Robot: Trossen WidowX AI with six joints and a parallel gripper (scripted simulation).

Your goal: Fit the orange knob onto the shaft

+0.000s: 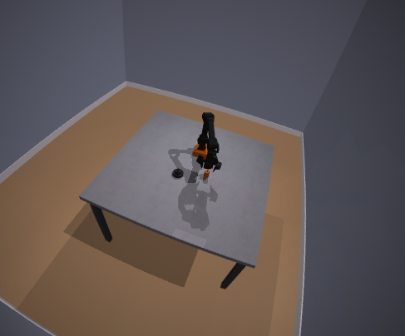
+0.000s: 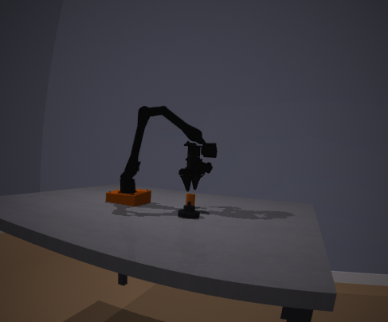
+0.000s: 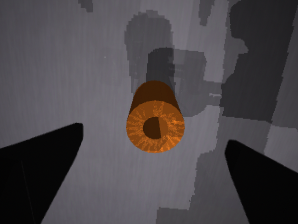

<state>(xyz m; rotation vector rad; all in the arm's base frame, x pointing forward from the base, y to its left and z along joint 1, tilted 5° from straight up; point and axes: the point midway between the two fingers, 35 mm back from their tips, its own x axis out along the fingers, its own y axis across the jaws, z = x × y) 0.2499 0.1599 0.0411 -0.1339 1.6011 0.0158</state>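
My gripper tip is 50 mm above the orange knob. The rest, counted from my gripper tip: dark round pedestal 200 mm to the right, 90 mm ahead, 50 mm below.
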